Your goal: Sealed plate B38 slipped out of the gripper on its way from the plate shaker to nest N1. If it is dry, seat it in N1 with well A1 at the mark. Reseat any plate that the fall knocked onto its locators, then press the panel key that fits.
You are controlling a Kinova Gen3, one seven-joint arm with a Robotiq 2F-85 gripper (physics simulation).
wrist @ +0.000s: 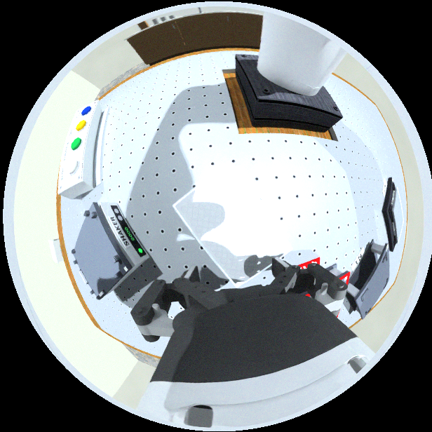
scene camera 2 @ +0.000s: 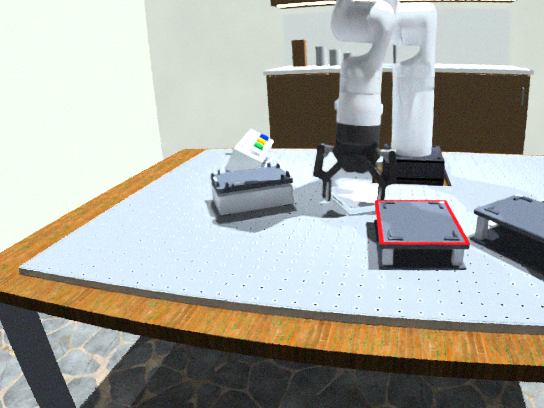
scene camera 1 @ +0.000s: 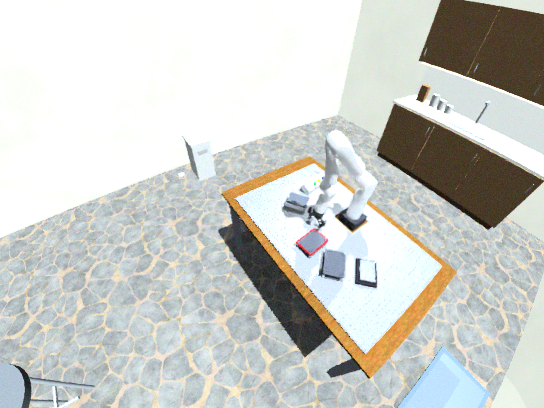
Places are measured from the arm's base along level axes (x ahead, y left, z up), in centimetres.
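Where they show: gripper, between the fingertips: (scene camera 2: 353,203) (scene camera 1: 314,223); arm's base, origin of its link: (scene camera 2: 411,151) (scene camera 1: 353,214).
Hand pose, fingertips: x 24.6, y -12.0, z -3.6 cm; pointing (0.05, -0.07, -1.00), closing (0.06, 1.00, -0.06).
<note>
Things, the pixels of their top centre, and the offset from my fingertips. "spot": a spot on its surface instead.
- dark raised nest, centre of its top: (scene camera 2: 541,214) (scene camera 1: 334,262) dx +12.7, dy +29.1, dz +4.0 cm
- pale plate, centre of its top: (scene camera 1: 367,270) dx +0.2, dy +44.0, dz +1.9 cm
- flat black base, a spot on its surface: (scene camera 1: 367,284) spot: dx +5.9, dy +49.2, dz +0.0 cm
- key panel, centre of its top: (scene camera 2: 250,137) (scene camera 1: 315,178) dx -25.7, dy -26.7, dz +6.8 cm
- shaker, a spot on its surface: (scene camera 2: 255,198) spot: dx +1.5, dy -17.9, dz +1.0 cm
My gripper (scene camera 1: 317,221) (scene camera 2: 354,199) (wrist: 235,270) is open and empty, low over a pale, clear-looking plate (scene camera 2: 358,206) (wrist: 220,250) that lies flat on the board. Glare and shadow cover much of the plate; its label, A1 corner and whether it is dry cannot be made out. A dark raised nest (scene camera 1: 333,264) (scene camera 2: 517,215) (wrist: 374,280) has a marking like "N1" beside it; no plate shows on it. Another pale plate (scene camera 1: 368,271) is on a flat black base (scene camera 1: 367,284); its exact seating is unclear. The key panel (scene camera 1: 309,189) (scene camera 2: 245,158) (wrist: 90,172) has blue, yellow, green and white keys.
A red-edged raised stand (scene camera 1: 312,242) (scene camera 2: 420,220) is between gripper and dark nest. The shaker (scene camera 1: 297,202) (scene camera 2: 255,198) (wrist: 95,250), with upright pins, is on the other side; its display reads 0000 beside a green light. The arm's black base (scene camera 1: 353,219) (scene camera 2: 417,167) (wrist: 290,107) is behind the plate.
</note>
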